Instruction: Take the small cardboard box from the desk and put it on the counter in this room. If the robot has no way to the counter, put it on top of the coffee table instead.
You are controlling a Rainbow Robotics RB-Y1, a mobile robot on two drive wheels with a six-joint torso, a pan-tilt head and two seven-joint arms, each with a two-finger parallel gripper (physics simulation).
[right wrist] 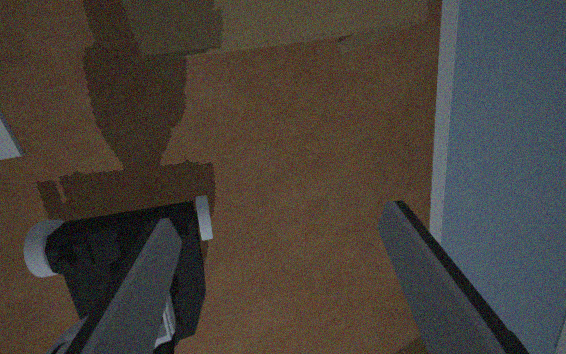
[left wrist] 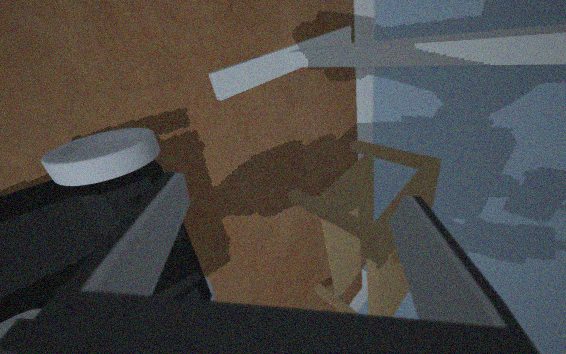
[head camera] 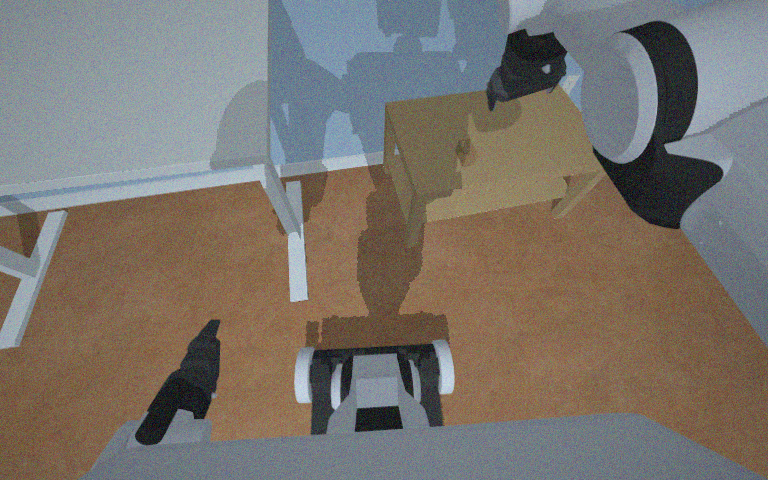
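Where they show: left gripper, between the fingertips: [left wrist: 292, 198] [head camera: 214, 341]; right gripper, between the fingertips: [right wrist: 279, 222] [head camera: 518, 98]; robot's base, origin of its link: [right wrist: 141, 220].
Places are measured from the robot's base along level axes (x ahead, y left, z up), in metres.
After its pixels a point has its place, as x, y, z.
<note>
A small brown cardboard box [head camera: 463, 149] @(0.754, -0.387, 0.508) stands on a light wooden table [head camera: 521, 164] @(0.720, -0.640, 0.451) [right wrist: 325, 20] @(0.694, -0.671, 0.450), at the edge of a shadow. It does not show in either wrist view. My right gripper [head camera: 518, 97] @(0.396, -0.303, 1.003) [right wrist: 279, 222] @(0.396, -0.303, 1.003) is open and empty; in the head view it appears over the table's far edge, up and to the right of the box. My left gripper [head camera: 212, 345] @(0.030, 0.370, 0.648) [left wrist: 292, 198] @(0.030, 0.370, 0.648) is open and empty, at the lower left of the head view, well apart from the box. The counter cannot be made out.
A large white table [head camera: 130, 84] @(0.537, 0.523, 0.950) stands at the left, with a white foot [head camera: 297, 266] [left wrist: 257, 75] on the floor between it and the wooden table. A blue wall [head camera: 351, 135] @(1.146, 0.075, 0.235) [left wrist: 530, 115] @(1.140, 0.123, 0.670) [right wrist: 505, 150] @(0.187, -1.876, 0.396) runs behind both. My wheeled base [head camera: 376, 390] stands in front of them.
</note>
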